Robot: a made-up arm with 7 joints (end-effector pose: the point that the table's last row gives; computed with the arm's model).
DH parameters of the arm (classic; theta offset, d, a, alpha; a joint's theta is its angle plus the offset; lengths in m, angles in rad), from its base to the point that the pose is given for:
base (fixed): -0.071 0 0 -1.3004
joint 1: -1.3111 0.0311 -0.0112 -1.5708
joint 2: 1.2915 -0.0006 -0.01 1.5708
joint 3: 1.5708 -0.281 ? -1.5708
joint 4: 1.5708 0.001 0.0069 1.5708
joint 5: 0 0.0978 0.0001 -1.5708
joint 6: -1.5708 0 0.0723 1.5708
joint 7: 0 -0.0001 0 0
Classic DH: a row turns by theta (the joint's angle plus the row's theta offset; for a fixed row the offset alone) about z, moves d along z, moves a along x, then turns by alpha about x.
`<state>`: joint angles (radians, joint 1 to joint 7).
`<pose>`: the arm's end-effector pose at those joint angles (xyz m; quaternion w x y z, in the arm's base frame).
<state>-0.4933 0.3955 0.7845 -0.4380 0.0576 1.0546 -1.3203</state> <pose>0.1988 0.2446 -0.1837 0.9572 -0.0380 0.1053 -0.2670</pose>
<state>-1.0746 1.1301 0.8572 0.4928 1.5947 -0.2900 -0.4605</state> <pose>0.2275 0.3642 0.0846 0.5408 0.7358 0.1714 0.3699</pose>
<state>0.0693 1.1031 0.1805 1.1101 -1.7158 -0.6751 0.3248</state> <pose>0.0172 0.4448 -0.1450 0.6662 -0.0303 -0.1313 0.7335</pose>
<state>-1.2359 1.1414 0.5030 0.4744 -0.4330 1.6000 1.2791</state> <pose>0.2747 0.3286 0.0199 0.5917 0.0566 0.3211 0.7373</pose>
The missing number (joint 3, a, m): 0.0234
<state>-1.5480 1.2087 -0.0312 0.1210 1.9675 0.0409 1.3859</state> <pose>0.2506 0.2196 0.2014 0.3350 -0.5346 0.6266 -0.4575</pose>
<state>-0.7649 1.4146 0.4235 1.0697 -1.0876 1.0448 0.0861</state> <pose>0.1912 0.4117 -0.0289 0.8454 -0.2999 0.2608 0.3569</pose>
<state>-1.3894 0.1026 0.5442 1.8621 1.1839 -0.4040 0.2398</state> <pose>0.3938 -0.0420 -0.2034 0.9090 0.3490 0.0709 -0.2164</pose>
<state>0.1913 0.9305 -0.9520 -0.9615 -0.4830 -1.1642 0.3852</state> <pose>0.0008 0.1447 -0.1140 0.8128 -0.4779 -0.2573 -0.2116</pose>
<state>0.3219 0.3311 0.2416 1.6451 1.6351 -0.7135 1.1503</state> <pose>-0.2248 0.1360 -0.3596 0.7465 0.4770 0.4171 -0.2033</pose>
